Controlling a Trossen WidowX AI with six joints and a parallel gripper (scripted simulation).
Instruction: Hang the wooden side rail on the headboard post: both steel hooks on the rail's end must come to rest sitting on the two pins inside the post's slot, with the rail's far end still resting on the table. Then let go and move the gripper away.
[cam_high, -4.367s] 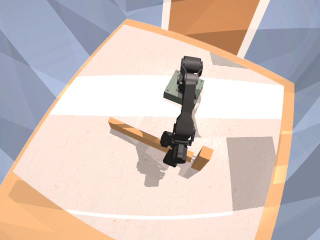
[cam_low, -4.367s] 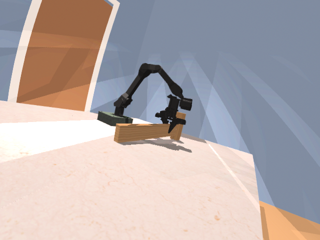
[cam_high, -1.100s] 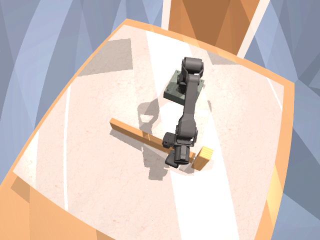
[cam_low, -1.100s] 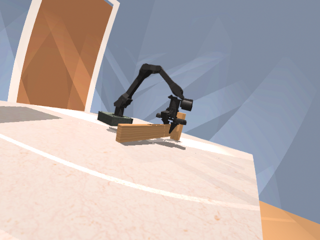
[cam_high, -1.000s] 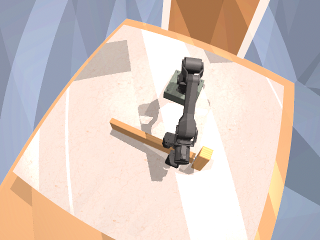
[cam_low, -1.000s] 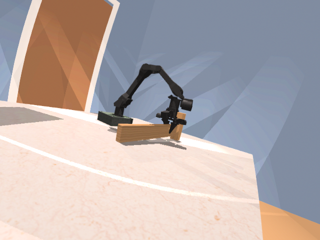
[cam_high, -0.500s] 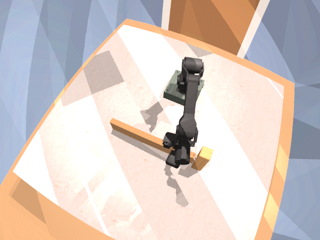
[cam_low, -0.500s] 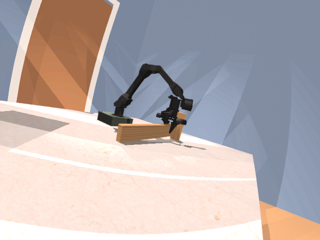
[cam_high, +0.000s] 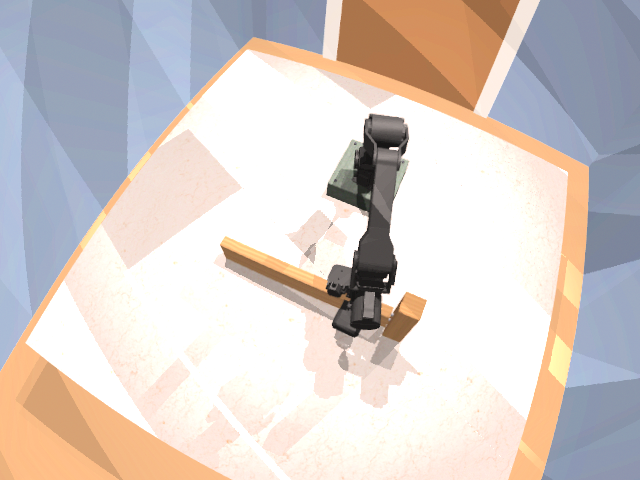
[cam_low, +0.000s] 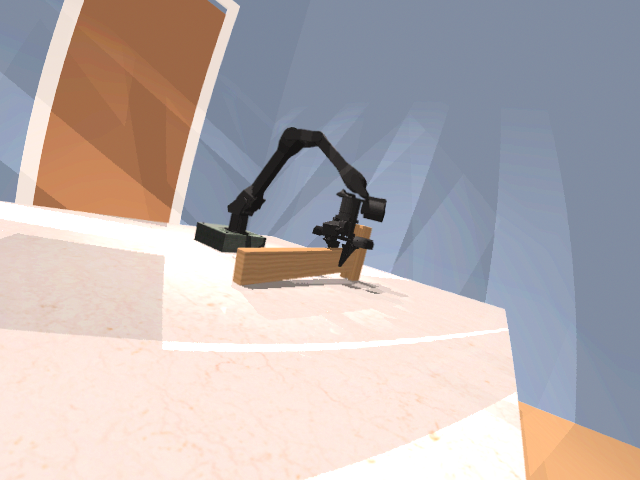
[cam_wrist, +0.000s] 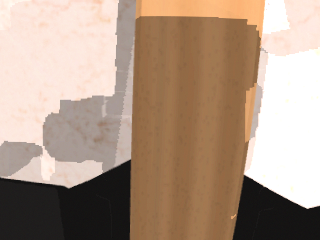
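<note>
Right now my gripper tip is 11 cm to the right of the headboard post, 4 cm below it and 1 cm past it.
</note>
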